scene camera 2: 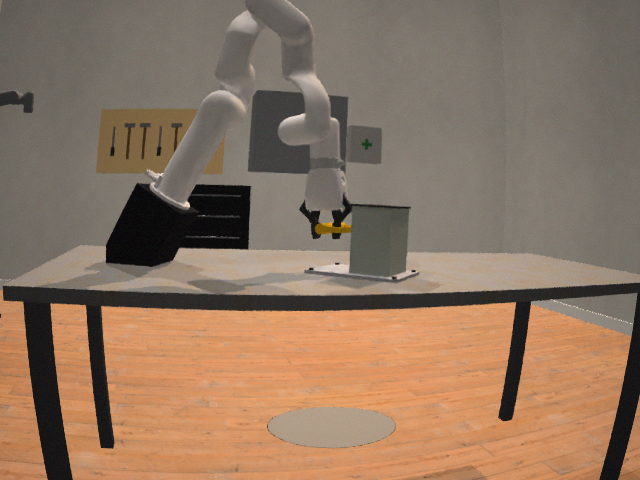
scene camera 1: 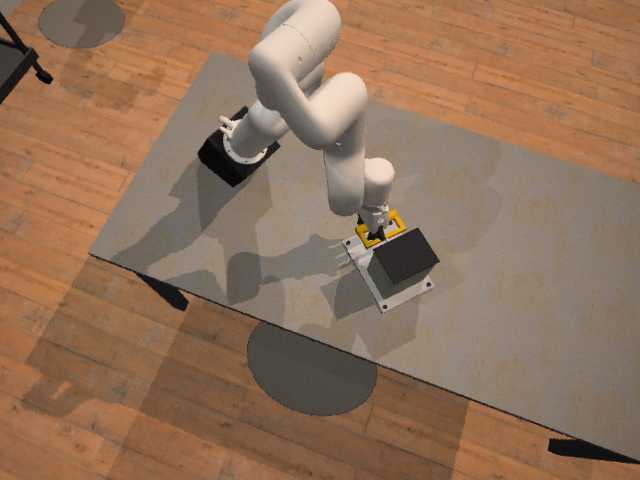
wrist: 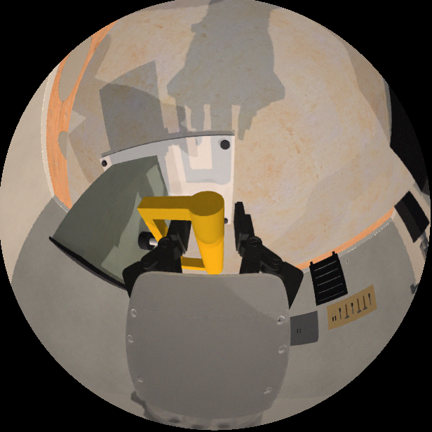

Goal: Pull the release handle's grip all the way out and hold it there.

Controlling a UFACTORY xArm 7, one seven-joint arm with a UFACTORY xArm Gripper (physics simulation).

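The release handle is a yellow rectangular frame (scene camera 1: 400, 221) (scene camera 2: 345, 227) with a thick round grip bar (wrist: 211, 252). It sticks out level from the side of a grey-green box (scene camera 1: 385, 279) (scene camera 2: 369, 240) (wrist: 105, 200) with a dark top. In the wrist view a black collar (wrist: 145, 241) with a short silver rod shows between box and handle. My gripper (scene camera 1: 368, 227) (scene camera 2: 325, 229) (wrist: 211, 212) points down, partly open, with one finger on each side of the grip bar. The left finger in the wrist view is inside the yellow frame. A gap shows between the right finger and the bar.
The box stands on a white base plate (scene camera 1: 395, 301) (scene camera 2: 330, 270) (wrist: 225, 187) with dark corner bolts, on the grey table (scene camera 1: 516, 289) (scene camera 2: 465, 268). The arm's black base block (scene camera 1: 219, 160) (scene camera 2: 142, 227) is at the table's other end.
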